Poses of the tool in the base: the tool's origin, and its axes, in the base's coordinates. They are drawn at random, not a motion.
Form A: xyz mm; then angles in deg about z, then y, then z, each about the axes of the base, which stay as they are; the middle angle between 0 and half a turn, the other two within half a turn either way.
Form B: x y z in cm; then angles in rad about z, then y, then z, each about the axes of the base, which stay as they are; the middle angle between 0 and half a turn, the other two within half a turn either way. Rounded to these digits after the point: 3 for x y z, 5 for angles.
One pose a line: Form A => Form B
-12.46, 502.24, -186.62, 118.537, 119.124, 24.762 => -1.246, 50.224, -18.662, 2.06886, 2.07911, 0.43218
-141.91, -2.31, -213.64, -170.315, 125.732, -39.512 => -14.191, -0.231, -21.364, -2.97256, 2.19444, -0.68961
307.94, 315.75, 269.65, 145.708, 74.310, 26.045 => 30.794, 31.575, 26.965, 2.54308, 1.29695, 0.45457
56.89, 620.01, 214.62, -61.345, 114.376, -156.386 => 5.689, 62.001, 21.462, -1.07067, 1.99624, -2.72945
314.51, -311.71, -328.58, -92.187, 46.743, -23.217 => 31.451, -31.171, -32.858, -1.60897, 0.81582, -0.40521
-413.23, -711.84, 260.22, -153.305, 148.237, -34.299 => -41.323, -71.184, 26.022, -2.67568, 2.58722, -0.59863
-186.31, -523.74, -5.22, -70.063, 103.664, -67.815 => -18.631, -52.374, -0.522, -1.22283, 1.80928, -1.18360
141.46, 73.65, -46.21, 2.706, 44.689, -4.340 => 14.146, 7.365, -4.621, 0.04723, 0.77997, -0.07575
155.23, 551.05, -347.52, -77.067, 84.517, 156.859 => 15.523, 55.105, -34.752, -1.34507, 1.47510, 2.73771
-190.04, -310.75, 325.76, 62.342, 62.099, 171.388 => -19.004, -31.075, 32.576, 1.08807, 1.08383, 2.99128
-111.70, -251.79, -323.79, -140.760, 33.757, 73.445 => -11.170, -25.179, -32.379, -2.45673, 0.58917, 1.28186
